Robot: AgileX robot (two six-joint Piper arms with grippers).
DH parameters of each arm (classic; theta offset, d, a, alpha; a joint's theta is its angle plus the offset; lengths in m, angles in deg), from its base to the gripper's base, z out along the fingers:
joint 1: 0 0.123 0 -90
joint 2: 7.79 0 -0.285 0
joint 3: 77.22 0 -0.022 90
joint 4: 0 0.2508 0 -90
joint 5: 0 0 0.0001 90
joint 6: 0 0.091 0 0
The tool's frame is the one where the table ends.
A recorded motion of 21 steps. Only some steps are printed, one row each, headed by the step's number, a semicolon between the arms.
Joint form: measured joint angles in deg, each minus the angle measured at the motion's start. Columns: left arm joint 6, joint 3, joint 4, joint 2, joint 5, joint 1; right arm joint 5, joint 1, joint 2, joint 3, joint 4, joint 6.
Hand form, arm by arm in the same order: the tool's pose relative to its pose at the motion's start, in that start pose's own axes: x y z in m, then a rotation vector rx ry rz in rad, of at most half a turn. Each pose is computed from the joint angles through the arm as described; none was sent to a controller.
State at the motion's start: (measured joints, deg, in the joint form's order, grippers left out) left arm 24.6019 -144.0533 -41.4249 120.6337 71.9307 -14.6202; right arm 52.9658 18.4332 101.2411 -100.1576 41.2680 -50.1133
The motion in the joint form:
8: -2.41 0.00 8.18 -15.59 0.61 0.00; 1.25 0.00 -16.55 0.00 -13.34 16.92
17: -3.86 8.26 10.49 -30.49 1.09 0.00; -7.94 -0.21 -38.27 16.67 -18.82 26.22
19: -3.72 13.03 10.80 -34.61 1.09 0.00; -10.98 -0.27 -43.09 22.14 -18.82 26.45
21: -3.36 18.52 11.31 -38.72 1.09 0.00; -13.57 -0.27 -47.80 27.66 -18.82 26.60
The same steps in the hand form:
8: -0.0323 -0.0756 -0.1140 -0.1594 -0.1553 0.1586; -0.0326 0.0467 -0.1151 0.2094 -0.1028 0.0246
17: -0.0213 -0.1374 -0.1918 -0.2086 -0.2318 0.2062; 0.0021 0.1040 -0.1998 0.3686 -0.2957 0.0853
19: -0.0112 -0.1477 -0.2029 -0.2125 -0.2208 0.2031; 0.0180 0.1145 -0.2087 0.3903 -0.3335 0.0887
21: 0.0014 -0.1553 -0.2107 -0.2183 -0.1979 0.1973; 0.0359 0.1246 -0.2149 0.4073 -0.3616 0.0922

